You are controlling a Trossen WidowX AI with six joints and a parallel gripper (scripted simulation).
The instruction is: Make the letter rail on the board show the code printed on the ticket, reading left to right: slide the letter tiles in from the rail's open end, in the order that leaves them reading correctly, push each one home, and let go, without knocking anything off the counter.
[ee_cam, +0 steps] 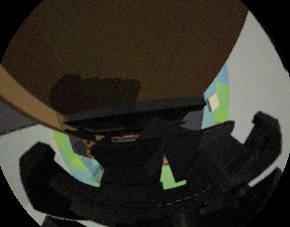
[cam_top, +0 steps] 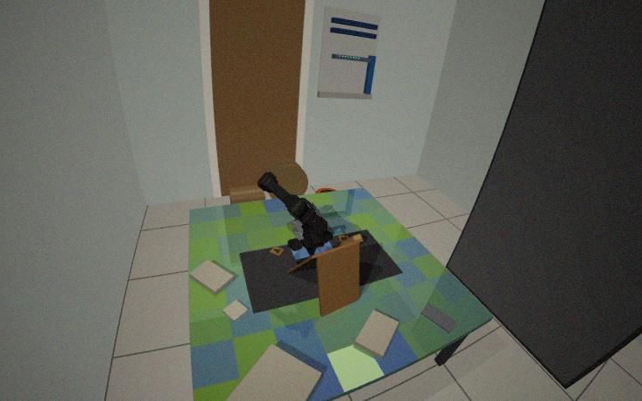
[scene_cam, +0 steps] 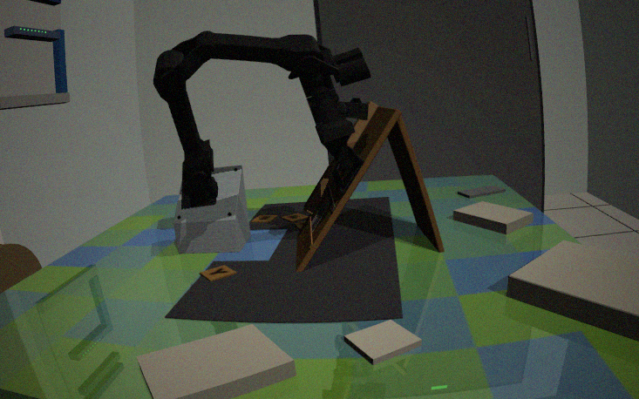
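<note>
My gripper tip is 320 mm to the right of the orange letter tile marked f, 170 mm above it and 140 mm past it. The rest, counted from my gripper tip: dark mat 180 mm below, 130 mm behind, 120 mm to the left; then orange letter tile marked l 90 mm to the left; then white ticket 90 mm below, 60 mm behind, 50 mm to the left.
</note>
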